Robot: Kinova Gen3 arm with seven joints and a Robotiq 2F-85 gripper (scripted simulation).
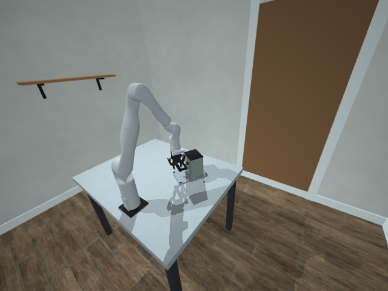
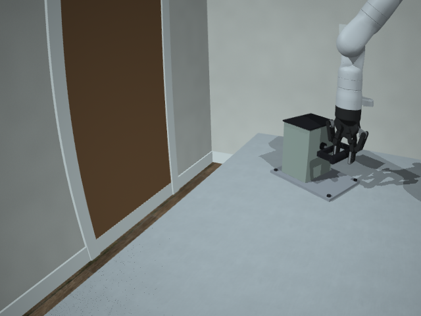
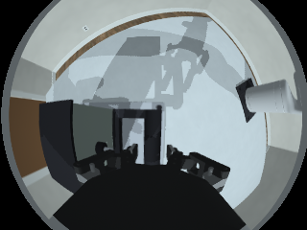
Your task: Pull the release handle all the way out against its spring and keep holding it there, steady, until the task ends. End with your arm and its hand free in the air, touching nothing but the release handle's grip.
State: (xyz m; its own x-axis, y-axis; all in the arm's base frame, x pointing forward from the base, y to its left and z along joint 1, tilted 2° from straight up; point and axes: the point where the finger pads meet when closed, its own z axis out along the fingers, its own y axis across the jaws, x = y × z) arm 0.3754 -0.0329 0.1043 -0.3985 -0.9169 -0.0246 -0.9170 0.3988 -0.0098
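Now: hand 10 cm above the grey bolted base plate, 9 cm short of it and 4 cm to the left of it.
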